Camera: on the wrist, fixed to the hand. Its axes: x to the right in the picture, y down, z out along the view.
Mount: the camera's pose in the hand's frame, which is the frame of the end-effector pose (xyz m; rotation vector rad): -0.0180 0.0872 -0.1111 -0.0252 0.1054 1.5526
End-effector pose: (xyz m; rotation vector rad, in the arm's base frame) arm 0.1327 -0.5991 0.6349 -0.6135 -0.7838 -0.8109
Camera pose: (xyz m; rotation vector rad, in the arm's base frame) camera 0.2367 -0.6256 0.5414 -0.9499 -0.0371 0.5769
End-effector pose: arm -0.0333 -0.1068 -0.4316 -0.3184 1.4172 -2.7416
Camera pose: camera -0.0430 -0.0660 -0.5677 0.6662 0.9423 -1.4206
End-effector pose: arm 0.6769 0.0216 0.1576 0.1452 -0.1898 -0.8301
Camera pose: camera 0.7525 0.0991 0.0651 -0.0112 -0.1371 0.7196
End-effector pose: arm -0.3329 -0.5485 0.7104 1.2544 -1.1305 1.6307
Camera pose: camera -0.4424 -0.4707 0.6632 -0.0147 1.8719 -2.1458
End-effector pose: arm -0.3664 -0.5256 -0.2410 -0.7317 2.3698 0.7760
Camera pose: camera -0.4436 -0.5322 -0.1216 -1.2303 -2.5045 -1.1830
